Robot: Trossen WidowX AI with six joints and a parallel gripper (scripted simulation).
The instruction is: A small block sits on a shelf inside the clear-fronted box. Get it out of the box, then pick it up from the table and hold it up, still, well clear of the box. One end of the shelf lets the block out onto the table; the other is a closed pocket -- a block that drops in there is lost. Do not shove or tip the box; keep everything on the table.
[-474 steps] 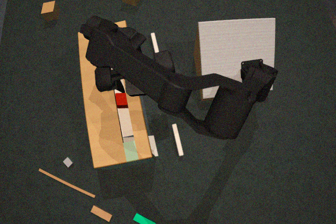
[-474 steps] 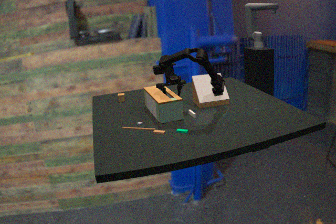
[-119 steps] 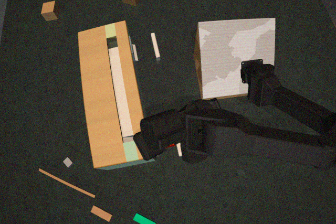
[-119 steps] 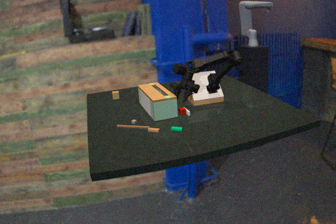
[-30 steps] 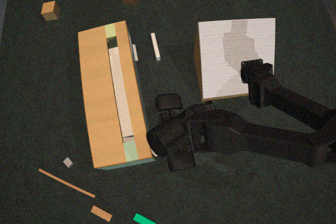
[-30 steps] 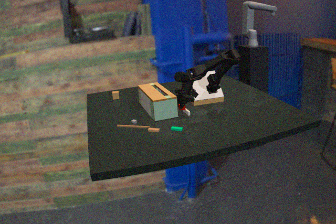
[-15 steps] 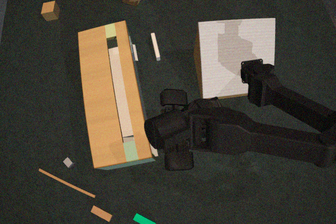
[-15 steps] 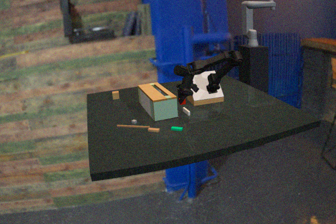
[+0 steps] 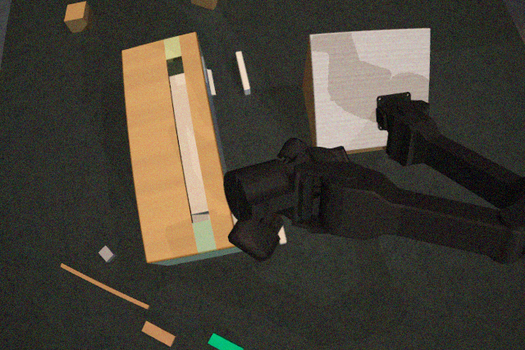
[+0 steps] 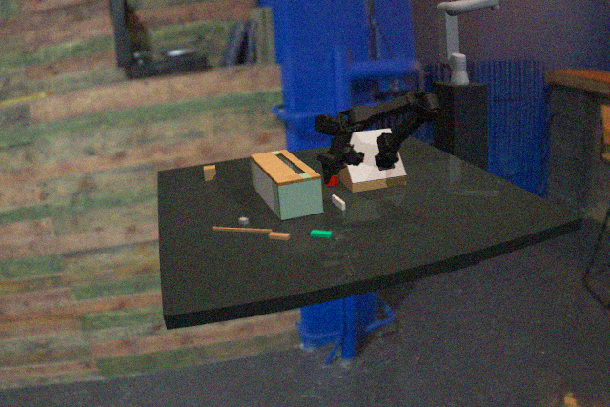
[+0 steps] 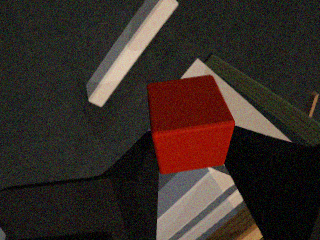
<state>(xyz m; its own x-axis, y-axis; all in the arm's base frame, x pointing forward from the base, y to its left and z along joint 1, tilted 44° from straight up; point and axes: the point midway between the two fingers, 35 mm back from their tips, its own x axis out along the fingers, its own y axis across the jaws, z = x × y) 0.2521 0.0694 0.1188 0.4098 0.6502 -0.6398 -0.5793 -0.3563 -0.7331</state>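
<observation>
The red block lies 1 cm behind my gripper tip, 1 cm to the left of it and 1 cm above it. The rest, counted from my gripper tip: box: 8 cm ahead, 14 cm to the right, 2 cm below; green block: 10 cm ahead, 22 cm to the left, 7 cm below; tan tile: 21 cm ahead, 19 cm to the left, 7 cm below.
</observation>
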